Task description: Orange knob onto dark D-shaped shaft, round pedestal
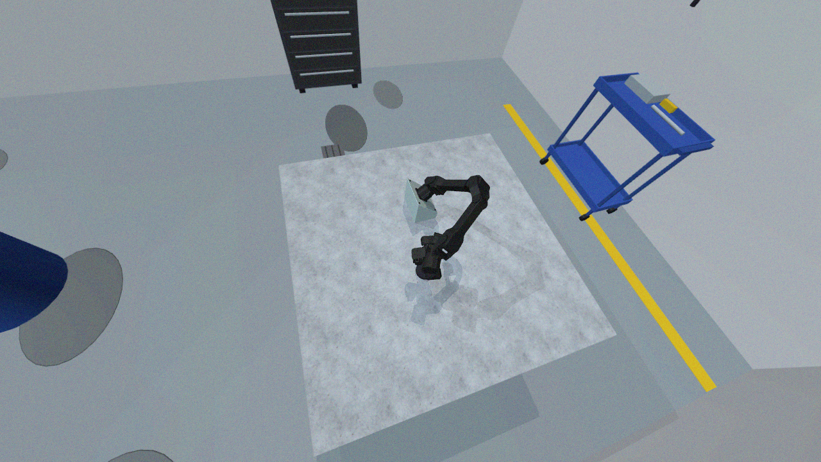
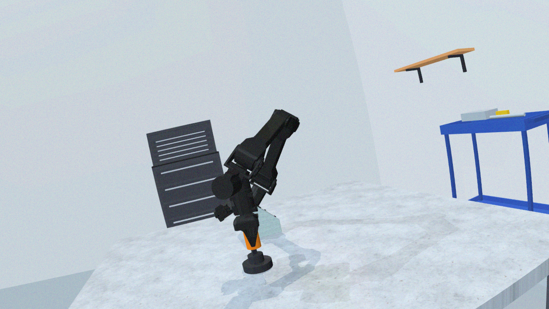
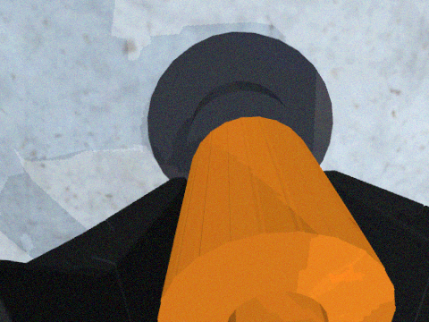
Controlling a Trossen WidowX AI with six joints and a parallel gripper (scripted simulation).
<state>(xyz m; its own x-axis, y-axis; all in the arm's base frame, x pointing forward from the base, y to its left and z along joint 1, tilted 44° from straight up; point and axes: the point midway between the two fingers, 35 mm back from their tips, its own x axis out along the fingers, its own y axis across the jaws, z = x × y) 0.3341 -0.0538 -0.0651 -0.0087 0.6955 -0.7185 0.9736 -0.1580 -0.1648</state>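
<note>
My gripper tip is now 2 cm below the orange knob. Also, from my gripper tip: dark round pedestal: 4 cm below.
</note>
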